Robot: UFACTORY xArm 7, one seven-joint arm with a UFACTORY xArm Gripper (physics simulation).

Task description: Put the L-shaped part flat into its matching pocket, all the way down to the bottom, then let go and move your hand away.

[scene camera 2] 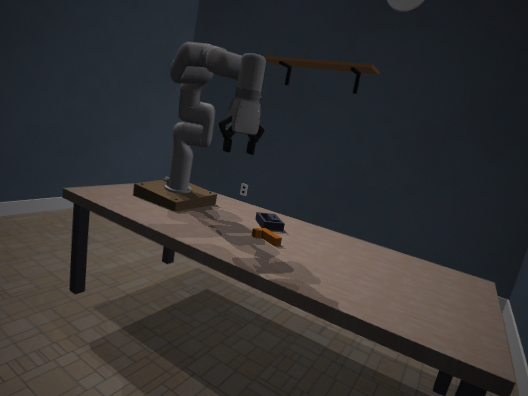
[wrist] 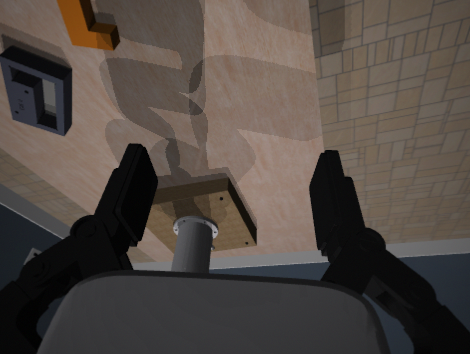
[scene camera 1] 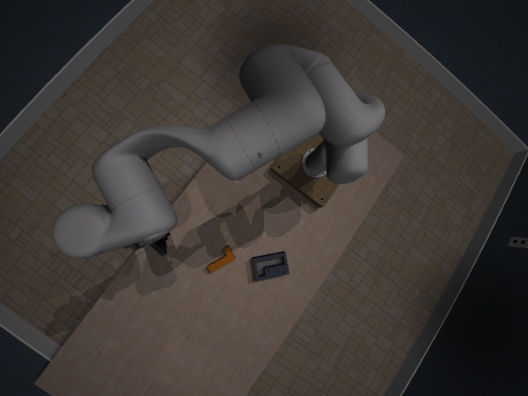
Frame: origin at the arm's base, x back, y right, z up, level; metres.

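Seen in the pictures: gripper, fingertip midpoint: (scene camera 2: 238, 152) (wrist: 232, 165); arm's base, link origin: (scene camera 2: 177, 189) (wrist: 196, 228) (scene camera 1: 315, 163).
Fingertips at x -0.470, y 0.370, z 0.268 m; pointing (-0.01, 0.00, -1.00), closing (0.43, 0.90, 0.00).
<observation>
Pixels of each thing's top centre, then the offset from my fingertips to it. Level surfaces: height alone.
- orange L-shaped part, top centre: (wrist: 81, 7) (scene camera 2: 267, 233) (scene camera 1: 219, 259) dx -0.068, dy -0.210, dz -0.293 m
- dark blue block, top centre: (wrist: 35, 101) (scene camera 1: 271, 266) (scene camera 2: 270, 217) dx +0.001, dy -0.408, dz -0.286 m
- table, surface height: dz -0.323 m
The orange L-shaped part (scene camera 1: 221, 263) (scene camera 2: 271, 237) (wrist: 76, 30) lies flat on the table, its far end cut off by the top edge of the wrist view. Beside it, apart from it, a dark blue block (scene camera 1: 276, 271) (scene camera 2: 277, 227) (wrist: 26, 106) lies with its L-shaped pocket facing up; the pocket is empty and its pale bottom shows. My gripper (scene camera 1: 161, 246) (scene camera 2: 239, 150) (wrist: 232, 165) is open and empty, high above the table. Its fingers point down in the second scene view. In the first scene view it is left of the part, mostly hidden under the arm.
The table (scene camera 1: 200, 340) (scene camera 2: 400, 285) (wrist: 280, 190) carries both things and the arm's wooden base board (scene camera 1: 320, 192) (scene camera 2: 195, 201) (wrist: 236, 220). Shadows of the arm fall across the table. A wall shelf (scene camera 2: 325, 65) hangs behind the arm in the second scene view.
</observation>
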